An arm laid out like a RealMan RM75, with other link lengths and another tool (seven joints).
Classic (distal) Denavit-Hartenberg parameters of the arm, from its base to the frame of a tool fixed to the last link. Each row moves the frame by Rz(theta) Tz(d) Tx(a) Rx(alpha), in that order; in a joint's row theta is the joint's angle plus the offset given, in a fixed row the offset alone. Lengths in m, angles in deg.
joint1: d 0.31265; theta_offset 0; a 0; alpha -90
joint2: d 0; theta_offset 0; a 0; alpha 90
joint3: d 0.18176; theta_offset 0; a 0; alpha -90
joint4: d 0; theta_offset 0; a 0; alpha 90
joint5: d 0.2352; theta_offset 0; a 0; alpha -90
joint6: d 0; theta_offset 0; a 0; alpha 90
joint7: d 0.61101; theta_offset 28; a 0.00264; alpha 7.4
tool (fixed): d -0.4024; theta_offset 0; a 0; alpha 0
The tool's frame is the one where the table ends.
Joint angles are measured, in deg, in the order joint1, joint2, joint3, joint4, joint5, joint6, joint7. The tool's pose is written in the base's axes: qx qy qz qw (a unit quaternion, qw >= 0); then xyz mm. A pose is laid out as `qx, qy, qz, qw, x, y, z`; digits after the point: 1 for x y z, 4 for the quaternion.
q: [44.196, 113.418, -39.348, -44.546, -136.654, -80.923, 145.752]
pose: -0.6061, 0.7717, 0.1002, 0.1644, 143.4, 422.8, 97.9
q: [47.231, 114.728, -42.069, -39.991, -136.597, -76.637, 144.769]
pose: -0.6222, 0.7619, 0.0855, 0.1585, 131.0, 425.4, 66.7
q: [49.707, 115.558, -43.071, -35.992, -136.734, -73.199, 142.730]
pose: -0.6375, 0.7503, 0.0774, 0.1572, 123.6, 426.0, 44.7
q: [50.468, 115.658, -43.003, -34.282, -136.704, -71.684, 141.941]
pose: -0.6393, 0.7484, 0.0778, 0.1587, 123.3, 427.3, 38.6
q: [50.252, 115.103, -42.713, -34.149, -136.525, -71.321, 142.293]
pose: -0.6328, 0.7522, 0.0829, 0.1638, 126.7, 430.7, 43.6
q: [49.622, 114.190, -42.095, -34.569, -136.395, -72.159, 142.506]
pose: -0.6269, 0.7561, 0.0870, 0.1665, 131.8, 432.2, 53.0
